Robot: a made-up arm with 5 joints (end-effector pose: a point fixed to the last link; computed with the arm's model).
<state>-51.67 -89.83 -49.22 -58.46 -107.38</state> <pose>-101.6 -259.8 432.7 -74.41 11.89 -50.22</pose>
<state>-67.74 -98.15 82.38 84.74 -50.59</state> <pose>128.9 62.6 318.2 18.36 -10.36 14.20</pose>
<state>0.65 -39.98 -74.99 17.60 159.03</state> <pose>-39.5 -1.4 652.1 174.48 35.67 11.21</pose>
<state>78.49 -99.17 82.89 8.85 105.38</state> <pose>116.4 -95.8 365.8 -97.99 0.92 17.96</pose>
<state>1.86 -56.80 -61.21 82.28 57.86</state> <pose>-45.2 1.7 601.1 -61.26 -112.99 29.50</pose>
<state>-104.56 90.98 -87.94 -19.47 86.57</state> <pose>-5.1 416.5 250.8 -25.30 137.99 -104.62</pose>
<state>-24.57 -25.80 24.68 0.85 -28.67</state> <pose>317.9 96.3 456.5 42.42 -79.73 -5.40</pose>
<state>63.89 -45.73 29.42 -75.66 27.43</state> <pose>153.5 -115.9 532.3 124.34 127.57 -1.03</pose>
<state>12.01 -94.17 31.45 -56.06 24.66</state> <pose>28.5 12.1 530.3 44.08 144.73 3.34</pose>
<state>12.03 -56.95 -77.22 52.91 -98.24</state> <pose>-115.1 42.8 585.0 122.54 -124.70 -11.14</pose>
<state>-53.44 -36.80 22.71 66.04 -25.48</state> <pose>211.2 144.9 454.6 25.09 -29.01 24.23</pose>
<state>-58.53 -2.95 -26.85 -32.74 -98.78</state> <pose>232.5 210.7 590.5 151.56 -26.59 -13.79</pose>
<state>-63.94 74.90 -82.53 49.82 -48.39</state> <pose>288.2 377.9 289.3 40.43 -25.70 12.01</pose>
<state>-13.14 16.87 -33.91 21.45 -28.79</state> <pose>437.2 75.6 486.3 32.68 -79.44 -14.87</pose>
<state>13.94 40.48 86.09 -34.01 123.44</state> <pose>148.1 -15.0 169.8 2.74 1.15 106.69</pose>
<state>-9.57 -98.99 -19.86 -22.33 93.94</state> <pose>-168.9 -48.4 495.0 90.72 105.14 51.21</pose>
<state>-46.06 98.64 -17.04 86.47 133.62</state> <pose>222.1 122.4 16.2 75.41 82.63 137.92</pose>
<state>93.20 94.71 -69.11 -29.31 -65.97</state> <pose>74.0 -411.4 155.1 -26.05 -120.27 -113.91</pose>
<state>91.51 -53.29 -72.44 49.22 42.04</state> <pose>101.9 186.2 610.7 -152.42 -69.85 -8.73</pose>
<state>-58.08 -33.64 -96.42 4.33 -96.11</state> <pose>4.1 -159.6 621.3 -142.73 29.07 -16.37</pose>
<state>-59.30 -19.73 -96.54 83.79 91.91</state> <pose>80.7 -38.4 644.9 -37.53 -140.95 77.03</pose>
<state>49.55 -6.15 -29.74 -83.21 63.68</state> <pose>217.2 -142.1 608.5 124.02 86.13 3.87</pose>
